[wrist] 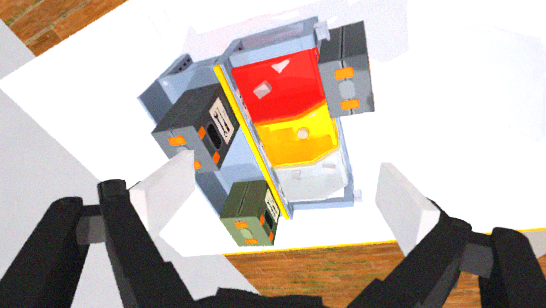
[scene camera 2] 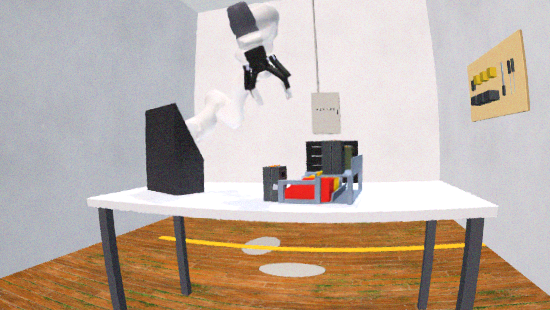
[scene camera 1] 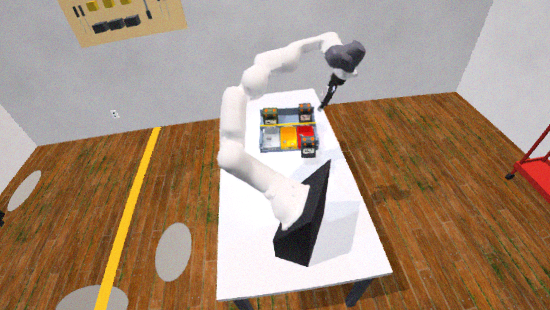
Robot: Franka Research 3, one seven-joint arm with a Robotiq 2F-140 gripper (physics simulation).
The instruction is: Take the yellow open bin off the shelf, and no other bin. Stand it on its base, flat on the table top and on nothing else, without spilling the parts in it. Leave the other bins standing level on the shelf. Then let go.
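Observation:
The yellow open bin (scene camera 1: 288,137) (wrist: 285,145) sits on the lower level of the blue-grey shelf (scene camera 2: 350,190) (wrist: 325,204), with a small round pale part inside. It stands between the red bin (scene camera 1: 305,131) (scene camera 2: 300,192) (wrist: 285,100) and a pale translucent bin (scene camera 1: 271,137) (wrist: 312,184). Both neighbours hold small pale parts. My gripper (scene camera 1: 320,108) (scene camera 2: 273,97) (wrist: 284,176) is open and empty, high above the table and apart from the bins. It is tilted in the scene camera 2 view. Its white finger pads stand wide apart.
A dark grey case (scene camera 1: 308,150) (scene camera 2: 271,184) (wrist: 346,75) stands on the table against the shelf's front, by the red bin. Another dark case (scene camera 1: 305,112) (scene camera 2: 332,156) (wrist: 197,120) and a green case (scene camera 1: 270,116) (wrist: 250,212) stand on the upper level, behind a yellow strip (wrist: 255,145).

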